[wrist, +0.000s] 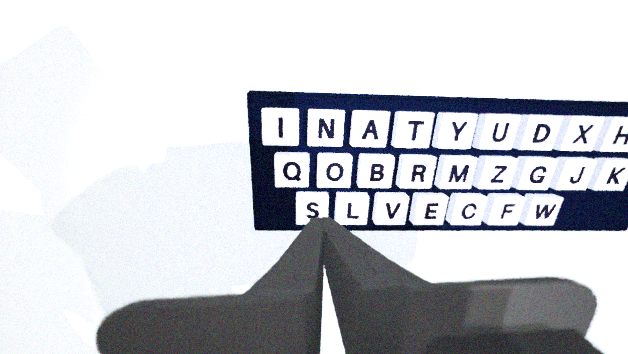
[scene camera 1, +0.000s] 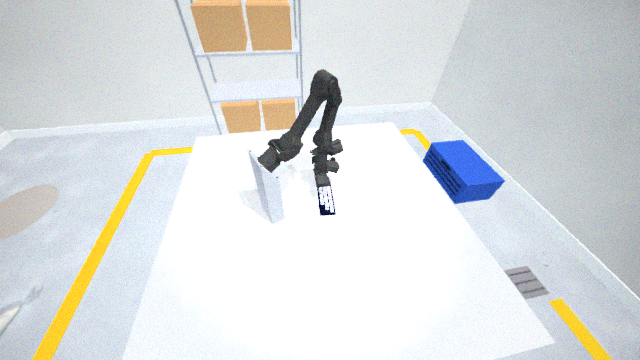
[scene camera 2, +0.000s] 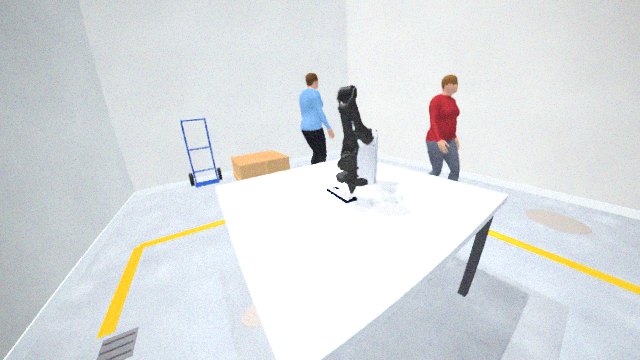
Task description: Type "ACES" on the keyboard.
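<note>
The dark blue keyboard with white letter keys lies flat on the table. My gripper is shut and empty, pointing down at the keyboard. In the wrist view its tips overlap the lower right part of the S key, at the left end of the bottom row; whether they touch it I cannot tell. The E key and the C key are further right in that row. The A key is in the top row. The keyboard's right end is outside the wrist view.
A tall white panel stands upright on the white table, beside the arm. A blue box, a cardboard box, a blue hand truck and two people are beyond the table.
</note>
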